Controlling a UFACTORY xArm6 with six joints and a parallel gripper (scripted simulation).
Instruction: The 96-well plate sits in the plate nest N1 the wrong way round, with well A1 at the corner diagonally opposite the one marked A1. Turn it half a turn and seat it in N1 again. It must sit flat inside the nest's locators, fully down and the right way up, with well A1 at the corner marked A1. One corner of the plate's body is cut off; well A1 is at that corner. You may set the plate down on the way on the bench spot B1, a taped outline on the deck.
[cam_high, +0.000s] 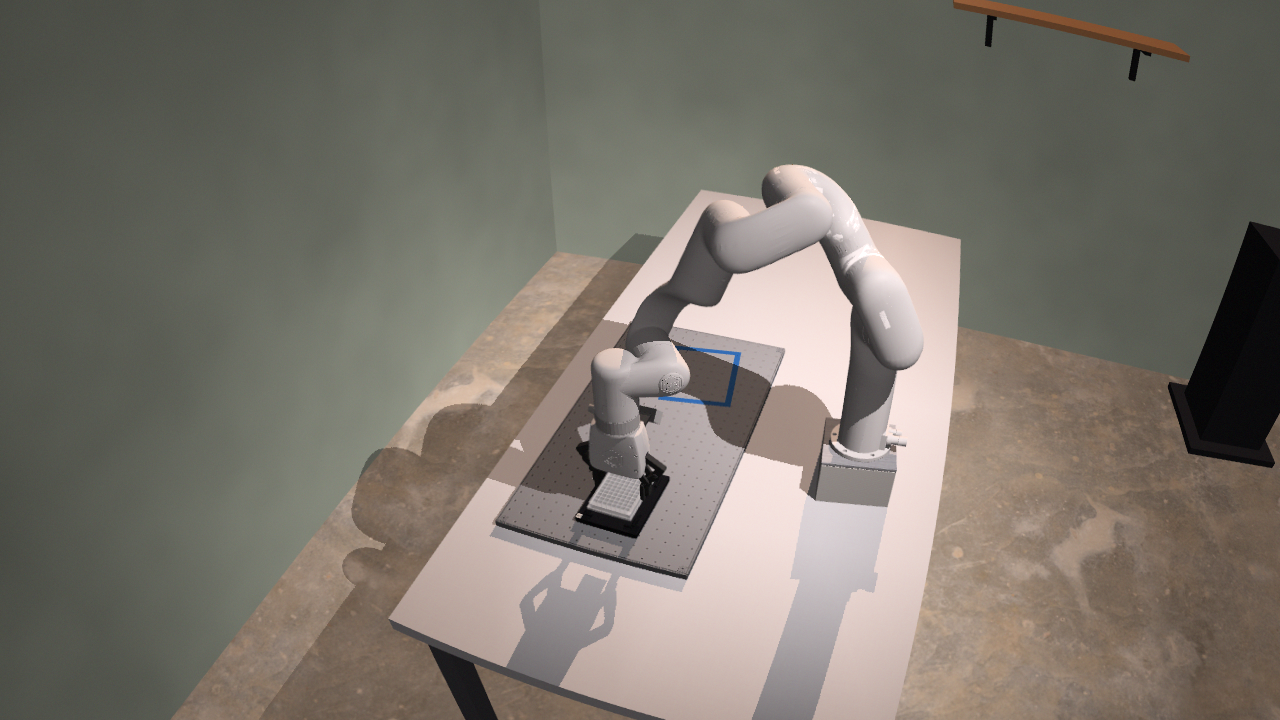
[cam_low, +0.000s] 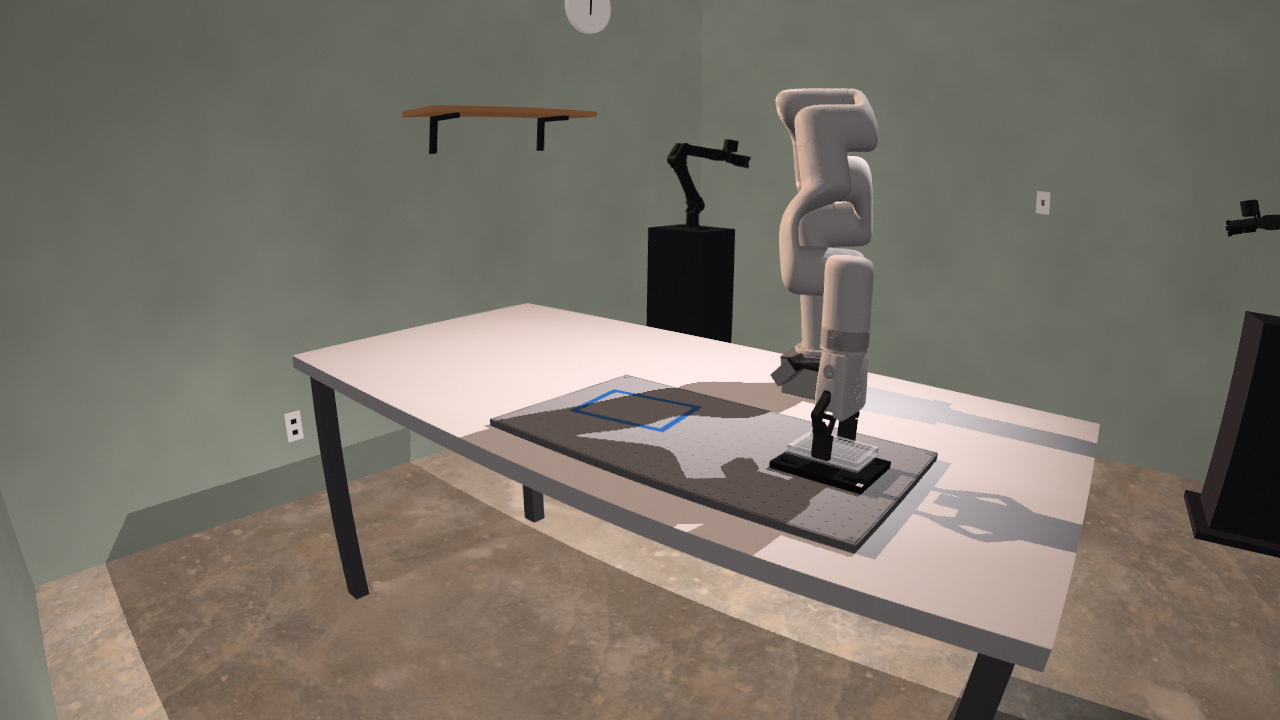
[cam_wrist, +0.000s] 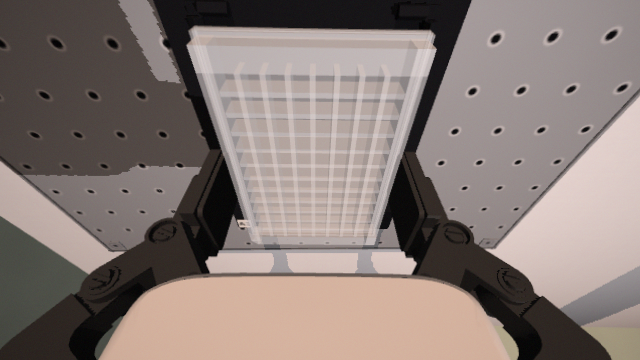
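The clear 96-well plate is 10 mm below my hand. From my hand the other things lie so: white A1 label: 70 mm to the left, 60 mm ahead, 30 mm below; black plate nest N1: 40 mm below.
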